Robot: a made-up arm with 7 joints. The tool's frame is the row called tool. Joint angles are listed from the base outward.
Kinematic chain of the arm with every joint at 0, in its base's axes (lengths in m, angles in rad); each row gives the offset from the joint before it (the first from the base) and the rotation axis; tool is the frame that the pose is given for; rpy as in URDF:
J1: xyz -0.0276 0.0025 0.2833 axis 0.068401 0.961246 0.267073
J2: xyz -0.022 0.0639 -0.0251 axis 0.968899 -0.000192 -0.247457
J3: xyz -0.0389 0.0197 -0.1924 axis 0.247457 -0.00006 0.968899
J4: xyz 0.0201 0.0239 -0.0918 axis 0.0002 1 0.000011
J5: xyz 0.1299 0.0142 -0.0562 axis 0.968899 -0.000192 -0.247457
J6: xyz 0.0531 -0.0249 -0.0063 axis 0.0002 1 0.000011
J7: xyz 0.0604 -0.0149 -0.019 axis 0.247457 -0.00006 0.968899
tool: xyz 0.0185 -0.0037 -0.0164 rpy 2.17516 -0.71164 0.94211
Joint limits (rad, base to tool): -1.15..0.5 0.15..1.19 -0.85..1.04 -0.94..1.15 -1.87..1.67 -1..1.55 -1.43..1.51
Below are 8 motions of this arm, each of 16 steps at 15 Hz.
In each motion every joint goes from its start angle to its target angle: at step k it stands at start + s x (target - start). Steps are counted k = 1, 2, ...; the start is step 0. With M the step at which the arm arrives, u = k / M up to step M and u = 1 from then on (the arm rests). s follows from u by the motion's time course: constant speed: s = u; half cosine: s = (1 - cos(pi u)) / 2; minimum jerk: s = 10 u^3 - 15 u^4 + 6 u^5.
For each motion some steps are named. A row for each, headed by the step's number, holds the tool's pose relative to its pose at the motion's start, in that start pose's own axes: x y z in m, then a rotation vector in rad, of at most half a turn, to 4 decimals.
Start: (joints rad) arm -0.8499 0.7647 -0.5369 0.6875 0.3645 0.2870 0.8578
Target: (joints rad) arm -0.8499 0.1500 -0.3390 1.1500 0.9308 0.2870 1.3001
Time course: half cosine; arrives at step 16
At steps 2, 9, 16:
2: -0.0021 0.0063 -0.0039 0.0071 0.0064 0.0027
9: -0.0211 0.1011 -0.0842 0.0413 0.1065 0.0447
16: -0.0154 0.1648 -0.1678 -0.0162 0.1998 0.0490

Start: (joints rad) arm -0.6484 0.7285 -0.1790 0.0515 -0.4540 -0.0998 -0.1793
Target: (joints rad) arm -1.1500 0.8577 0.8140 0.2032 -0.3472 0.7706 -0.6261
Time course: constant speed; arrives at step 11
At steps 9, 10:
9: 0.2544 -0.0699 -0.1339 0.2061 0.2919 -0.2635
10: 0.2681 -0.0720 -0.1562 0.1781 0.3356 -0.3276

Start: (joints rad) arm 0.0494 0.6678 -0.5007 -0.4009 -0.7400 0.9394 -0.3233
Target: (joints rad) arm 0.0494 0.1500 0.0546 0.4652 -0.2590 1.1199 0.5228
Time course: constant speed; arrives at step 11
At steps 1, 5, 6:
1: 0.0115 -0.0175 0.0026 0.0929 0.0913 -0.0853
5: 0.0295 -0.0904 0.0168 0.4634 0.3358 -0.4762
6: 0.0265 -0.1077 0.0231 0.5570 0.3611 -0.5793

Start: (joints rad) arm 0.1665 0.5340 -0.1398 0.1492 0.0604 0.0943 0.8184
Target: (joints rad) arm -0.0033 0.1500 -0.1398 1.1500 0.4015 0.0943 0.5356
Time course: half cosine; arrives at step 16
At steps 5, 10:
5: -0.0545 -0.0054 -0.0035 0.0384 -0.1545 0.1129
10: -0.1586 -0.0075 -0.0534 0.0322 -0.5366 0.3498

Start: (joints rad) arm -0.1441 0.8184 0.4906 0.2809 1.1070 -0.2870 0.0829
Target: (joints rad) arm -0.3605 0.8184 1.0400 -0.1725 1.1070 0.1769 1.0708
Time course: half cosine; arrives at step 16
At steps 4, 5, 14, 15, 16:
4: 0.0127 -0.0400 0.0036 0.2706 0.0896 -0.0628
5: 0.0183 -0.0606 0.0028 0.4117 0.1347 -0.0909
14: 0.0398 -0.2210 -0.0874 1.8211 0.4943 -0.1666
15: 0.0396 -0.2247 -0.0930 1.8759 0.5039 -0.1604
16: 0.0396 -0.2260 -0.0949 1.8944 0.5070 -0.1581

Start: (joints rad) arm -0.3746 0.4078 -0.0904 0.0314 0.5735 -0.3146 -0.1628
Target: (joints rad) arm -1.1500 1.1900 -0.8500 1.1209 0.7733 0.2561 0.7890
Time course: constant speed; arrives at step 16
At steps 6, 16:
6: -0.0185 -0.1103 0.0295 0.3310 -0.2027 0.3328
16: 0.0988 -0.3793 -0.1455 1.2286 -0.3771 1.2827

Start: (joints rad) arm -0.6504 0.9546 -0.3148 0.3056 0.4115 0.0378 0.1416
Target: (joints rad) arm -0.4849 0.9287 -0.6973 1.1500 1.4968 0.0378 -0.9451
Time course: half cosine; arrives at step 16
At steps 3, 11, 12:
3: -0.0311 0.0040 -0.0022 -0.0623 -0.1379 0.1268
11: -0.2380 -0.0256 -0.1113 -0.5345 -1.4214 1.1394
12: -0.2507 -0.0351 -0.1285 -0.5663 -1.5717 1.2515

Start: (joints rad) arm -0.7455 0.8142 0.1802 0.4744 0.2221 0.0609 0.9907
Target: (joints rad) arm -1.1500 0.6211 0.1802 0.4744 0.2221 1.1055 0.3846
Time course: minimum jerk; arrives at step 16
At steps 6, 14, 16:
6: 0.0010 0.0304 0.0017 0.0403 -0.2510 0.0952
14: 0.0330 0.1097 -0.0201 0.0518 -0.9995 0.1959
16: 0.0344 0.1115 -0.0209 0.0506 -1.0173 0.1962

